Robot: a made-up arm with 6 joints. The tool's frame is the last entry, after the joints.
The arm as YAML. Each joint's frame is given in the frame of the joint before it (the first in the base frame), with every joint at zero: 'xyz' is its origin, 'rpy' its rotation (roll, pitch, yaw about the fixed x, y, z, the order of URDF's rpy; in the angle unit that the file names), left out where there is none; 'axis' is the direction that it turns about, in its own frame. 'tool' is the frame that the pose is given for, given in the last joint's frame.
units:
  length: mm
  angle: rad
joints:
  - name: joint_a
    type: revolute
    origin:
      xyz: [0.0, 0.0, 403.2]
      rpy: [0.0, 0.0, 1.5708]
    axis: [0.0, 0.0, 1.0]
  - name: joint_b
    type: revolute
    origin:
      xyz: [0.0, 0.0, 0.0]
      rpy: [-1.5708, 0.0, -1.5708]
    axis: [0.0, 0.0, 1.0]
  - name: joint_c
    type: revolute
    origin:
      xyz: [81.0, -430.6, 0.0]
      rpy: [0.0, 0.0, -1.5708]
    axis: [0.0, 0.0, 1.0]
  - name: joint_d
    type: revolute
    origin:
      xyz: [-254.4, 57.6, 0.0]
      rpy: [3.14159, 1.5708, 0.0]
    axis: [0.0, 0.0, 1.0]
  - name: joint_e
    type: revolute
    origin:
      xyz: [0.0, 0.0, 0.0]
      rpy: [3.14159, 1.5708, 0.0]
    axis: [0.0, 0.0, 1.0]
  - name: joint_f
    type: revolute
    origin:
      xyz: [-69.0, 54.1, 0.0]
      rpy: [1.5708, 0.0, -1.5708]
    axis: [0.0, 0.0, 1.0]
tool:
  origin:
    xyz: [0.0, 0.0, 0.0]
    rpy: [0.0, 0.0, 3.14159]
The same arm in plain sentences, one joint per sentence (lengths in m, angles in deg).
The arm has six revolute joints in a row. What follows holds with every joint at zero, and every direction is one of the base frame's.
Joint 1 sits 0.4032 m along +z from the base frame's origin and turns about +z.
Joint 2 sits at the same point as joint 1 and turns about +y.
Joint 3 sits 0.081 m along +x and 0.4306 m along +z from joint 2 and turns about +y.
Joint 4 sits 0.0576 m along +x and 0.2544 m along -z from joint 3 and turns about -z.
Joint 5 sits at the same point as joint 4 and turns about +y.
Joint 6 sits 0.0541 m along +x and 0.069 m along -z from joint 5 and turns about -z.
The tool frame, which is the frame that the pose is given for, sits at the same point as joint 6; its axes are the base frame's turned by roll 180, pitch 0 and yaw 0 deg (as in URDF: about the fixed x, then y, then z).

